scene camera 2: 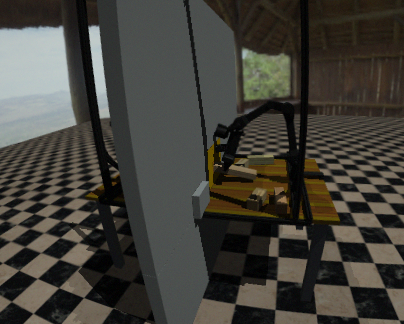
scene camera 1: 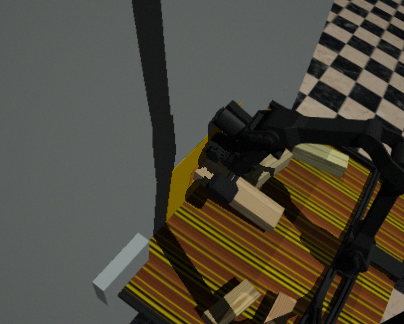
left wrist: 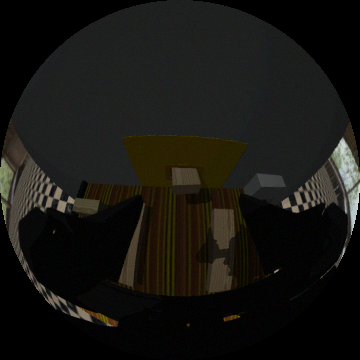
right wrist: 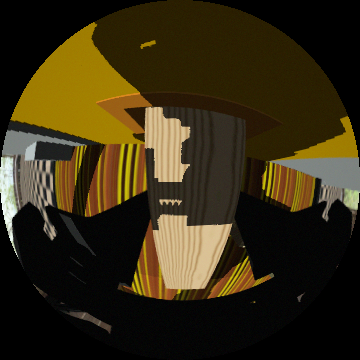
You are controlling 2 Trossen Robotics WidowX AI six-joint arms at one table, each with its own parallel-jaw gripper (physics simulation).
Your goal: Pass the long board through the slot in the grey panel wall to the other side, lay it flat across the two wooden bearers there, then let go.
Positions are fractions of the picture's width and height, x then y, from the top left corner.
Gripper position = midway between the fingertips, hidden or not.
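Note:
My left gripper (left wrist: 0.53, 0.55): open, empty. My right gripper (scene camera 1: 0.55, 0.56), also in the right wrist view (right wrist: 0.53, 0.54). A slot (right wrist: 0.36, 0.30) visible.

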